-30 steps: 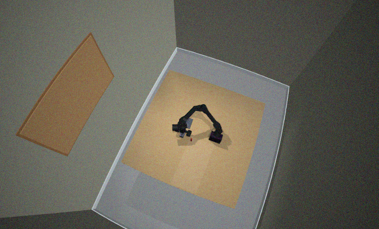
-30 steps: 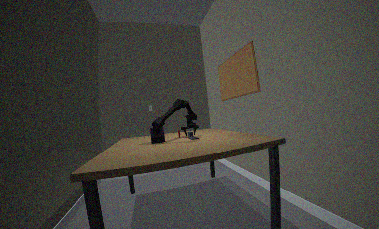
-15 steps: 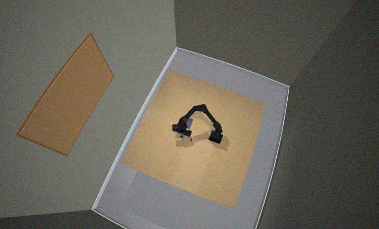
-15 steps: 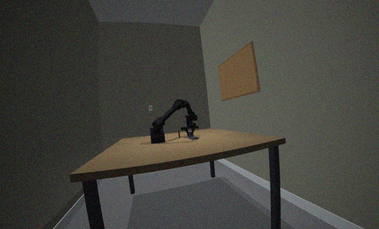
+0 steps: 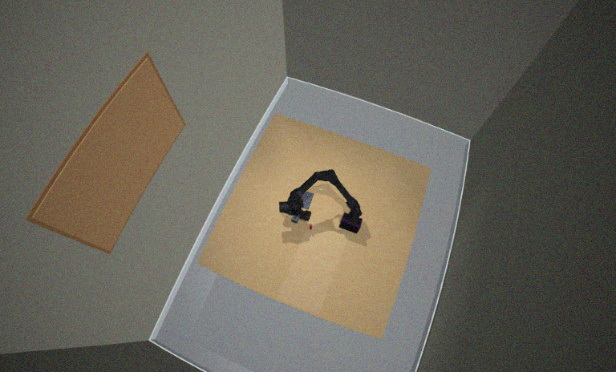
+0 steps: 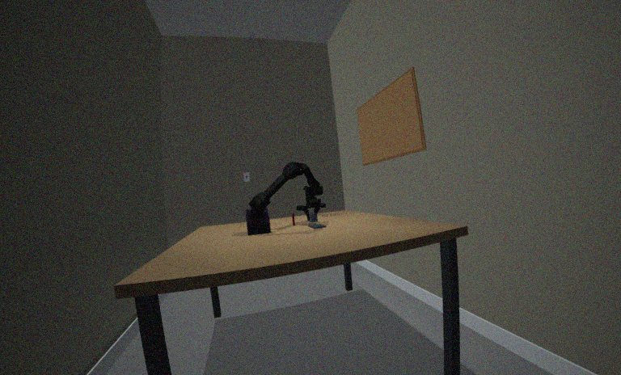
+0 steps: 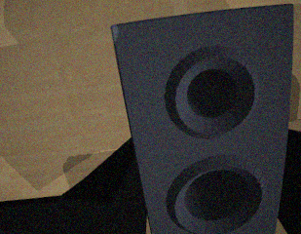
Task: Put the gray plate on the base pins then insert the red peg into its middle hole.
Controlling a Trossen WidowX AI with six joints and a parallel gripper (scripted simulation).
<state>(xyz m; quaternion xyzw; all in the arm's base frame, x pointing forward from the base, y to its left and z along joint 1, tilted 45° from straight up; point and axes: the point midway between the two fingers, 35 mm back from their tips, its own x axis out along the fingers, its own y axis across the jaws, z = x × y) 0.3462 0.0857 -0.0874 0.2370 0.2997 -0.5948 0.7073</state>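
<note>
My gripper tip is now 140 mm to the left of the base and 20 mm above it. Also, from my gripper tip: red peg: 120 mm behind, 30 mm to the left, 10 mm above; then gray plate: 30 mm above.
</note>
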